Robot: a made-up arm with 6 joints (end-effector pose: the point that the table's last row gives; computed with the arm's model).
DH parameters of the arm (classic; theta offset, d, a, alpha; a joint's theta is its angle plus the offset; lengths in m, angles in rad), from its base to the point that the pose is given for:
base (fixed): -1.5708 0.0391 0 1.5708
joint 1: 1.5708 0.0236 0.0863 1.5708
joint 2: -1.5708 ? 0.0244 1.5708
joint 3: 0 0.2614 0.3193 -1.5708
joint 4: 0 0.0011 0.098 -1.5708
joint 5: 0 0.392 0.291 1.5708
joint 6: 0 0.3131 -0.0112 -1.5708
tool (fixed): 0 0.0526 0 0
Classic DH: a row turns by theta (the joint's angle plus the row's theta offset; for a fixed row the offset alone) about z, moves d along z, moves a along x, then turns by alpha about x.
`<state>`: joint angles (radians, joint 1 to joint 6).
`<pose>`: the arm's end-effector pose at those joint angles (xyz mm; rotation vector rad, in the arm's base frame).
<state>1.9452 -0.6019 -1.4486 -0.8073 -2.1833 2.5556</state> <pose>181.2 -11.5 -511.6 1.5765 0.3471 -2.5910</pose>
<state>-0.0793 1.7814 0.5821 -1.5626 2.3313 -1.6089</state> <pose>130.2 85.0 1070.1 -1.4815 0.0384 1.5282</pose>
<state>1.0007 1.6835 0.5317 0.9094 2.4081 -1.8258</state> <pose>-75.3 616.5 -221.1 -2.3105 -0.7845 -1.3970</pose>
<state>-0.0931 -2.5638 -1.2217 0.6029 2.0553 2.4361</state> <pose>250.1 607.3 163.8 -1.9870 0.7264 2.1061</pose>
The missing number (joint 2, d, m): -0.1754
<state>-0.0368 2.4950 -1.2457 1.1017 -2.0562 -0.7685</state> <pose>123.3 -91.8 457.6 0.7466 -1.3761 1.2641</pose>
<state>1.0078 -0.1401 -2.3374 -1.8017 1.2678 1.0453</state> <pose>-627.5 -269.2 -747.5 -0.2156 2.6894 0.8952</pose>
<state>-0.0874 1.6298 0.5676 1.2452 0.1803 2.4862</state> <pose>-266.8 -118.4 92.4 0.6250 0.9458 0.1551</pose>
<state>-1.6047 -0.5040 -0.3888 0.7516 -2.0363 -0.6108</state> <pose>-208.6 -6.0 3.0 2.0099 1.8223 -0.8605</pose>
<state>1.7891 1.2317 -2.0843 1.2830 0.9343 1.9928</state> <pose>-337.0 89.8 -257.0 2.2037 1.3403 1.1800</pose>
